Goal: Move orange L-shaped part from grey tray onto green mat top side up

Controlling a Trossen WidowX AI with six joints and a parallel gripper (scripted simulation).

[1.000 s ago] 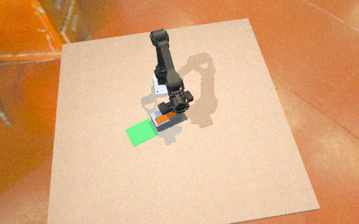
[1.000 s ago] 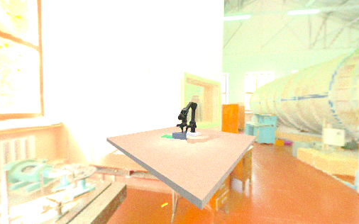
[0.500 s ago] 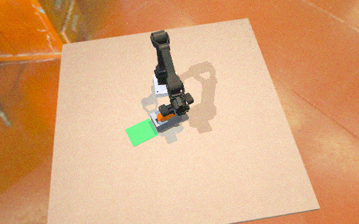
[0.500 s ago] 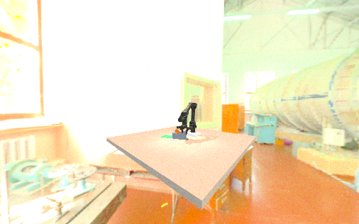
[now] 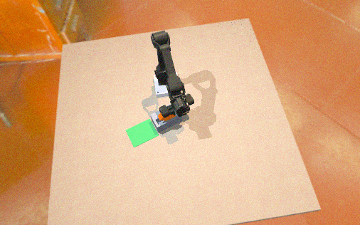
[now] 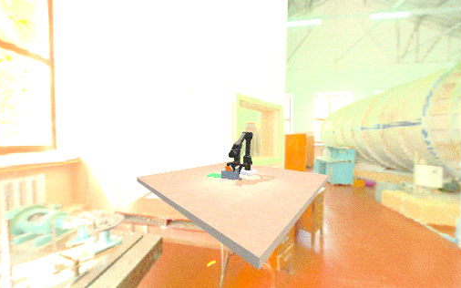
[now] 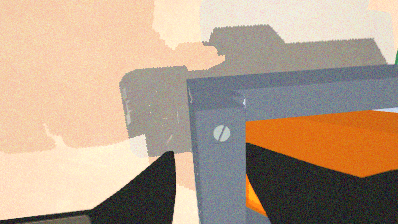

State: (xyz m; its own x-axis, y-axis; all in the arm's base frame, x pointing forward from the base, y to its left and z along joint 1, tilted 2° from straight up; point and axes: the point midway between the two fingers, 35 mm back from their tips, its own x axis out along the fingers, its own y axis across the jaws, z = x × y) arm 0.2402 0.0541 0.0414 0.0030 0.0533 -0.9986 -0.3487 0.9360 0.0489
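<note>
The orange L-shaped part is 1 cm ahead of my gripper tip, 5 cm to the right of it and 1 cm above it. Also, from my gripper tip: green mat (7 cm ahead, 21 cm to the right, 5 cm below).
</note>
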